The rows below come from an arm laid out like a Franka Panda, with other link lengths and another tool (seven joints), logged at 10 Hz.
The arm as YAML. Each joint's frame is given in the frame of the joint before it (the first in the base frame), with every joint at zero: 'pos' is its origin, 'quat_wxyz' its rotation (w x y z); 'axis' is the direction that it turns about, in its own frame. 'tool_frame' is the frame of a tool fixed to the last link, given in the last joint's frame.
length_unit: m
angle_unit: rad
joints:
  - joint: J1
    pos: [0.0, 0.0, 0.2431]
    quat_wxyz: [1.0, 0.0, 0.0, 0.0]
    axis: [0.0, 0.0, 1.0]
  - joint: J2
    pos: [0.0, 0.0, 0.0]
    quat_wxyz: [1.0, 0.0, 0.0, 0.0]
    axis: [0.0, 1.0, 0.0]
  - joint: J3
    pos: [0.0, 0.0, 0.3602]
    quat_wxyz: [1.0, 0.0, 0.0, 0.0]
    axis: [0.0, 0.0, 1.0]
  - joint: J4
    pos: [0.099, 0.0, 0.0]
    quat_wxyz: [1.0, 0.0, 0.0, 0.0]
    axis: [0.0, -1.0, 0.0]
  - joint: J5
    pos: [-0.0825, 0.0, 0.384]
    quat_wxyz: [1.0, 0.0, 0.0, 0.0]
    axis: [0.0, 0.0, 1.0]
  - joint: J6
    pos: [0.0, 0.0, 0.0]
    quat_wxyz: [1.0, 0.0, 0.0, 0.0]
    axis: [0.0, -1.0, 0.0]
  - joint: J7
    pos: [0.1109, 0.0, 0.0]
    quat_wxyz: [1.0, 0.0, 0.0, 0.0]
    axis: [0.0, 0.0, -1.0]
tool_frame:
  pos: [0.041, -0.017, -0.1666]
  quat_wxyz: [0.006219, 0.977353, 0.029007, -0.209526]
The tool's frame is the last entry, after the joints.
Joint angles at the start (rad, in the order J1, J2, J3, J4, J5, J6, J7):
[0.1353, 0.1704, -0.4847, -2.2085, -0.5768, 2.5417, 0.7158]
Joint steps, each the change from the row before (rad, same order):
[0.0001, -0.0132, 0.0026, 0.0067, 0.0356, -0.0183, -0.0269]
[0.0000, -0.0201, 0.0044, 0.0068, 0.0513, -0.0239, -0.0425]
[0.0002, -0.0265, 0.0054, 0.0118, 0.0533, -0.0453, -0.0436]
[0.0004, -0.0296, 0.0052, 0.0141, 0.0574, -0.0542, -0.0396]
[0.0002, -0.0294, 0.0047, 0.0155, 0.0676, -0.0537, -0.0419]
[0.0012, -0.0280, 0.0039, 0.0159, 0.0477, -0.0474, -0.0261]
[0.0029, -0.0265, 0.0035, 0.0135, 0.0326, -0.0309, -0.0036]
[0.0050, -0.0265, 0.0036, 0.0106, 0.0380, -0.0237, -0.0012]
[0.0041, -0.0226, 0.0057, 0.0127, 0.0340, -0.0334, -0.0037]
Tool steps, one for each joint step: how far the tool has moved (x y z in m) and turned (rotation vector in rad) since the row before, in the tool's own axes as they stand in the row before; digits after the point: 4 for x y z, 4 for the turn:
[-0.0003, 0.0029, -0.0071, 0.0168, -0.0107, 0.0010]
[-0.0016, 0.0031, -0.0096, 0.0255, -0.0153, -0.0055]
[-0.0033, 0.0049, -0.0119, 0.0239, -0.0246, -0.0031]
[-0.0052, 0.0054, -0.0127, 0.0306, -0.0300, 0.0003]
[-0.0063, 0.0043, -0.0127, 0.0423, -0.0326, -0.0026]
[-0.0069, 0.0029, -0.0137, 0.0358, -0.0217, -0.0024]
[-0.0069, 0.0011, -0.0148, 0.0371, -0.0057, 0.0056]
[-0.0079, -0.0014, -0.0141, 0.0448, -0.0041, 0.0038]
[-0.0083, -0.0027, -0.0115, 0.0345, -0.0130, -0.0009]

